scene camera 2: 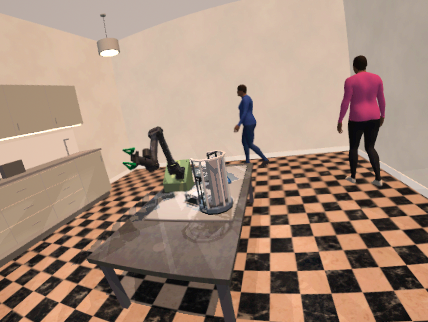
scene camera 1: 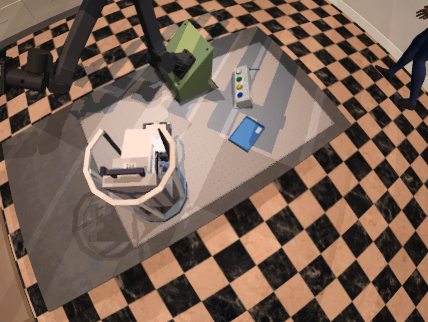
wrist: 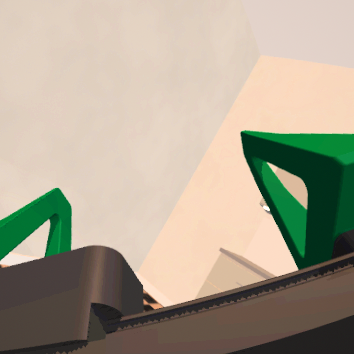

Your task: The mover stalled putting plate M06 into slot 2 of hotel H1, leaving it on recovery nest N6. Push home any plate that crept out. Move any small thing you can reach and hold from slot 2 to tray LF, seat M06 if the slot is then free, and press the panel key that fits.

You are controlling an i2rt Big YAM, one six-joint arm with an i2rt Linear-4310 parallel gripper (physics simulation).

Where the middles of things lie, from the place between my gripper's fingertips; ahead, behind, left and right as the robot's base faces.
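Round white plate rack (scene camera 1: 125,182): 31 cm below my hand, 46 cm ahead, 29 cm to the left.
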